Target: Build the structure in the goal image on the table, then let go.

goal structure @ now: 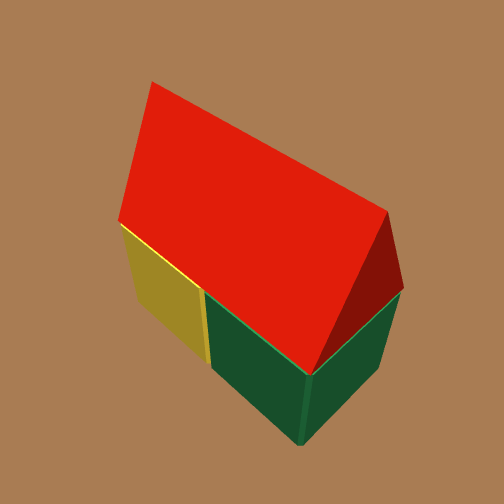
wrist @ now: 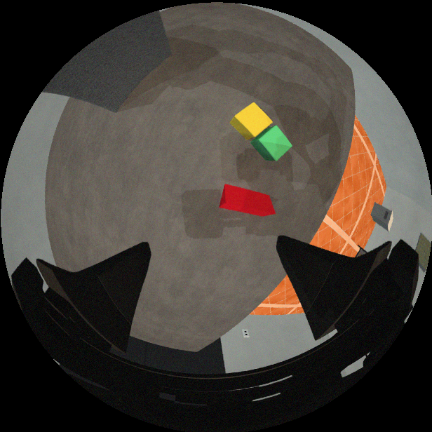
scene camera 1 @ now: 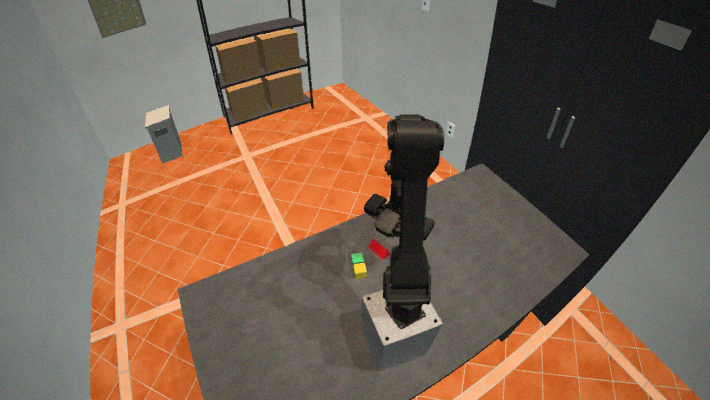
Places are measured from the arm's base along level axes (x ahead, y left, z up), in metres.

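Pixels of known places: arm's base, origin of its link: [scene camera 1: 405, 312].
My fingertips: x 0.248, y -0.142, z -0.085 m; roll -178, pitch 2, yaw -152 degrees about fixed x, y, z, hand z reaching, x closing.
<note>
Ahead of a thing's pixels: the offset from my fingertips to its top centre. Level surfaces: height alone.
A yellow block {dx -0.002, dy +0.118, dz -0.077 m} [scene camera 1: 360, 270] [wrist: 252, 120] and a green block {dx +0.034, dy +0.107, dz -0.077 m} [scene camera 1: 357, 258] [wrist: 272, 143] sit side by side on the table {dz -0.110 m} [scene camera 1: 510, 225] [wrist: 115, 200], with little or no gap between them. A long red block {dx +0.046, dy +0.022, dz -0.077 m} [scene camera 1: 379, 249] [wrist: 247, 201] lies on the table apart from them, on the green block's side. My gripper [wrist: 213, 246] is open and empty, above the table. In the wrist view the red block shows a little ahead of the fingertips. In the scene view the gripper is partly hidden behind the arm.
The arm's base block [scene camera 1: 400, 327] [wrist: 115, 60] stands on the table near the yellow block. The table's far edge runs behind the gripper. Beyond the table stand a shelf rack [scene camera 1: 257, 31] with boxes, a grey bin [scene camera 1: 168, 142] and a black cabinet [scene camera 1: 525, 125].
</note>
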